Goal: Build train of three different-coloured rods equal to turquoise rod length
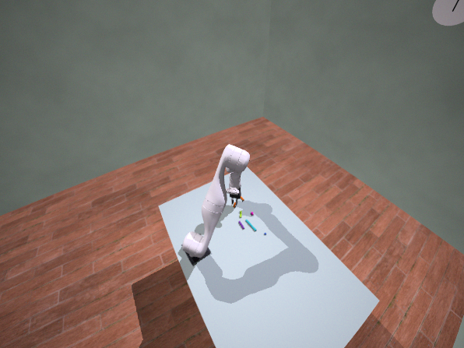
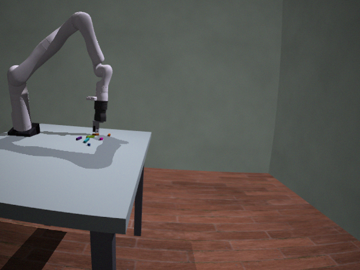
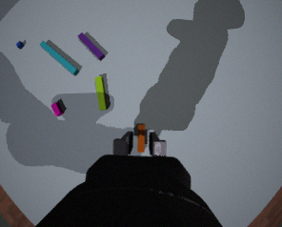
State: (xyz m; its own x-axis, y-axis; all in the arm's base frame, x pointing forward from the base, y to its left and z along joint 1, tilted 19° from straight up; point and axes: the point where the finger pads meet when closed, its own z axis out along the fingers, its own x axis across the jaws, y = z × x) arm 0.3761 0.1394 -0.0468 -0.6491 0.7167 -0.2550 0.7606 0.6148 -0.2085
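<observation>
Now: the blue rod 300 mm to the right of my hand, 30 mm below it and 30 mm ahead of it. Also, from my hand: lime rod: 90 mm to the right, 30 mm below, 10 mm behind; then magenta rod: 130 mm to the right, 60 mm ahead, 30 mm below; then purple rod: 160 mm to the right, 50 mm behind, 30 mm below.
</observation>
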